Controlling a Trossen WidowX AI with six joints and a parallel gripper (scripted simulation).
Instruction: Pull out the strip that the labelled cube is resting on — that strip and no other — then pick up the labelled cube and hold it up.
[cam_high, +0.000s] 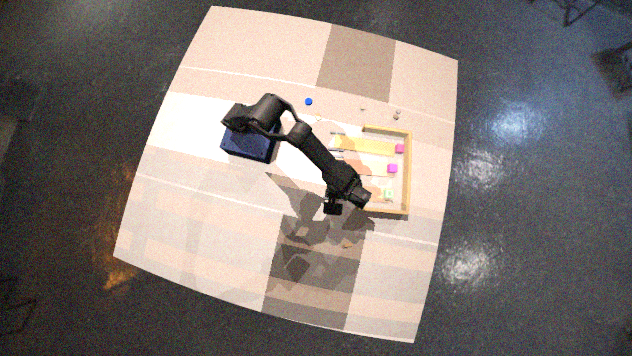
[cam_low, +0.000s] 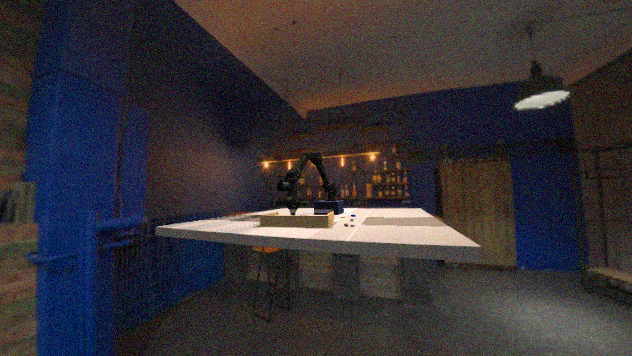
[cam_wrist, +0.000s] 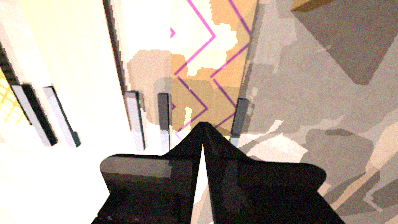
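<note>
Now: gripper tip 21 cm short of the green labelled cube, 4 cm to the right of it and 1 cm below it. The rest, counted from my gripper tip: small blue disc 32 cm to the left, 19 cm behind.
</note>
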